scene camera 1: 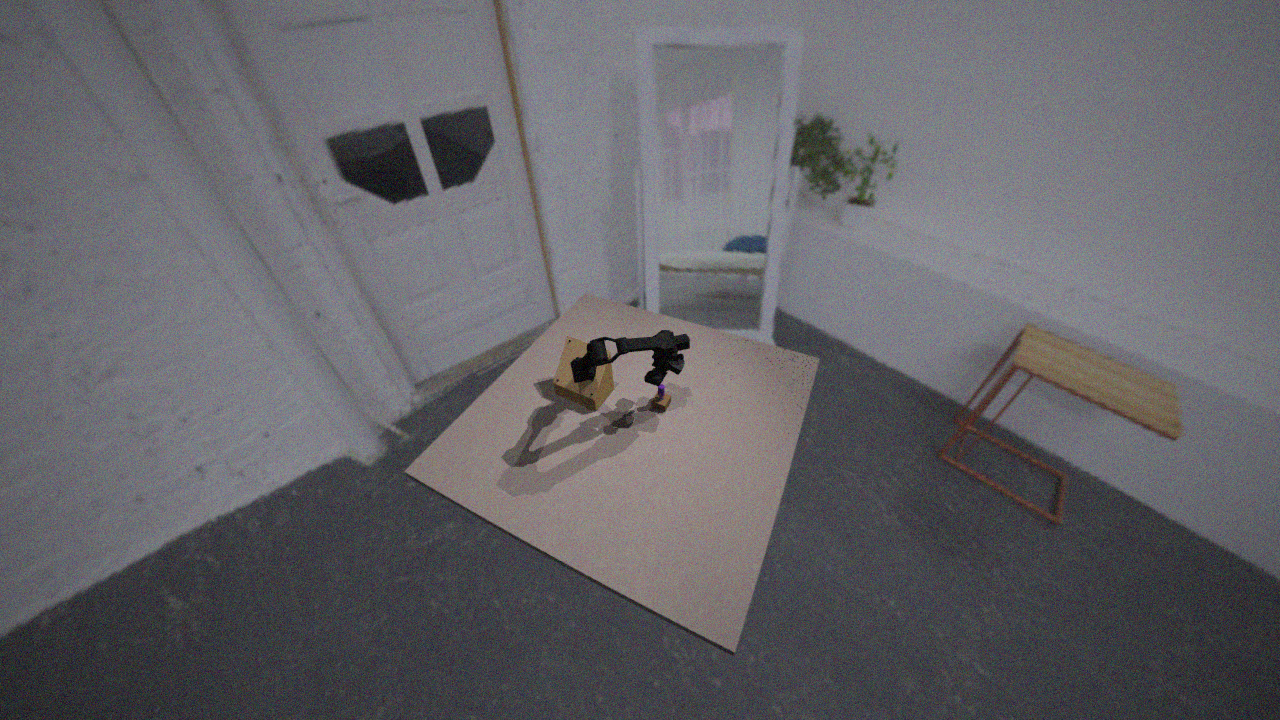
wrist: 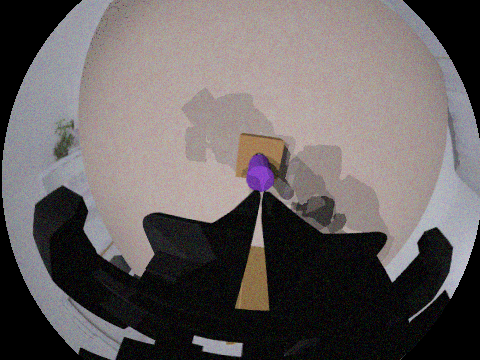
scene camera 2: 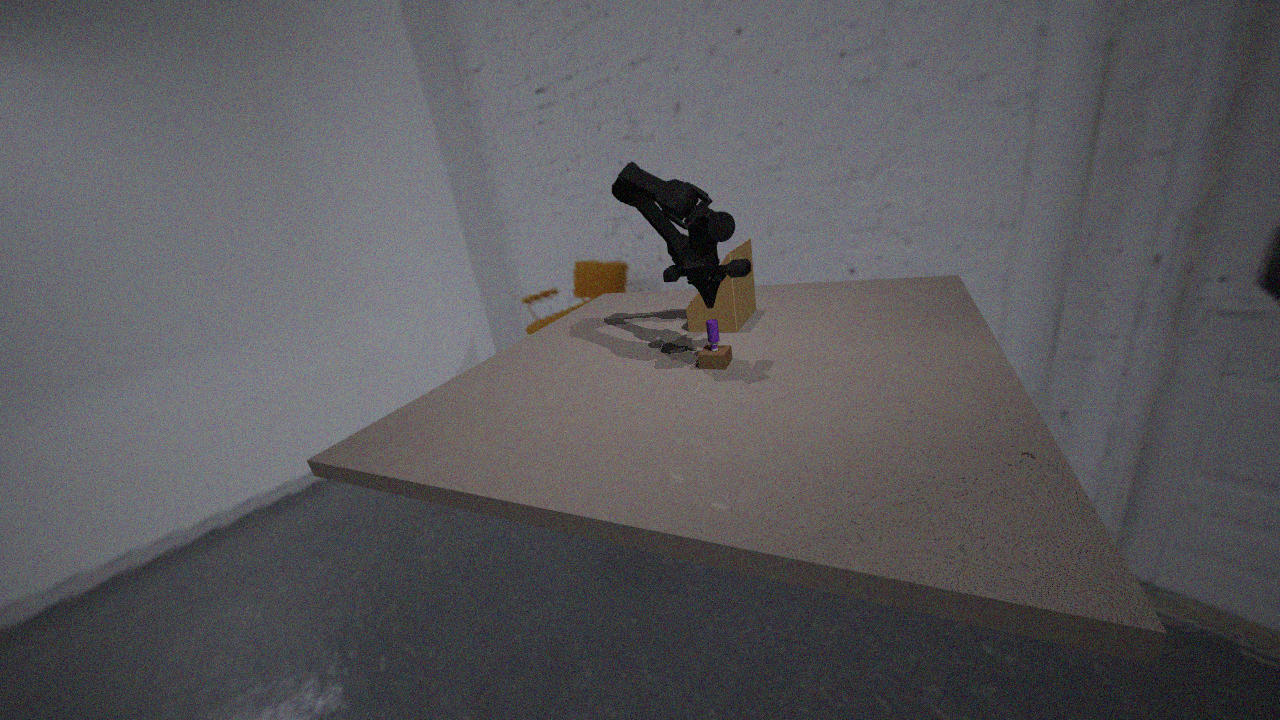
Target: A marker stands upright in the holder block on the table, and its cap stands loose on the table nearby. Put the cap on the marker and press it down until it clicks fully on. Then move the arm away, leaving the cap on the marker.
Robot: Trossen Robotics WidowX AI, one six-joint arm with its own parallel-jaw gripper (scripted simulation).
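Note:
Scene camera 1 shows the gripper (scene camera 1: 661, 381). Scene camera 2 shows the gripper too (scene camera 2: 710, 308); it is shut and holds nothing. In the wrist view: the gripper (wrist: 260, 196) and a purple cap (wrist: 260, 176).

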